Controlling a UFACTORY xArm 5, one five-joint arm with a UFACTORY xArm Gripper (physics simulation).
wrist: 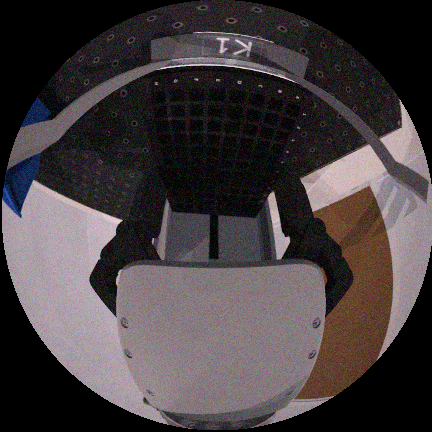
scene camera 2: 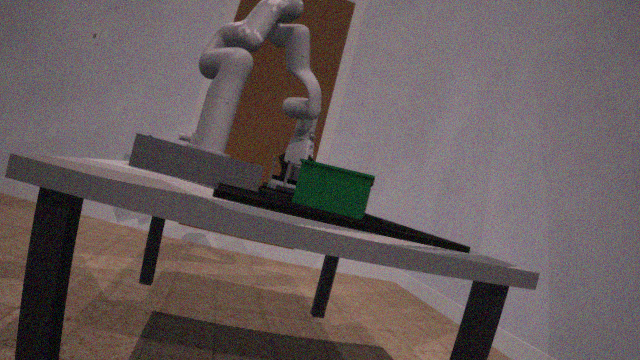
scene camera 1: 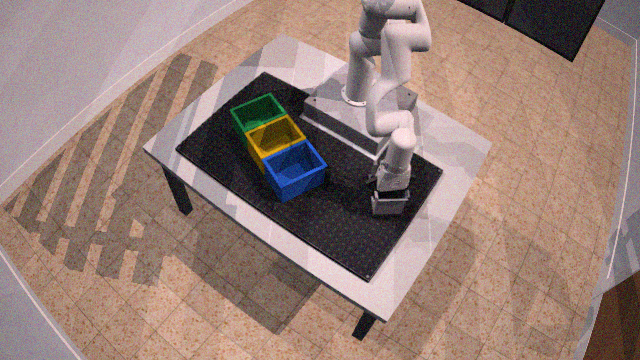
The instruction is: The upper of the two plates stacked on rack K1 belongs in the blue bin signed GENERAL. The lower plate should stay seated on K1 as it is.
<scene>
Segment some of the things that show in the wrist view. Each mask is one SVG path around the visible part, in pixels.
A black plate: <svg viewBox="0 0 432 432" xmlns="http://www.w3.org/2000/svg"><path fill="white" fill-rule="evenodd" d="M136 79L150 147L157 170L167 190L166 197L171 211L256 217L303 130L314 104L311 98L312 92L296 82L276 75L246 68L220 65L168 67L153 70Z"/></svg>
</scene>
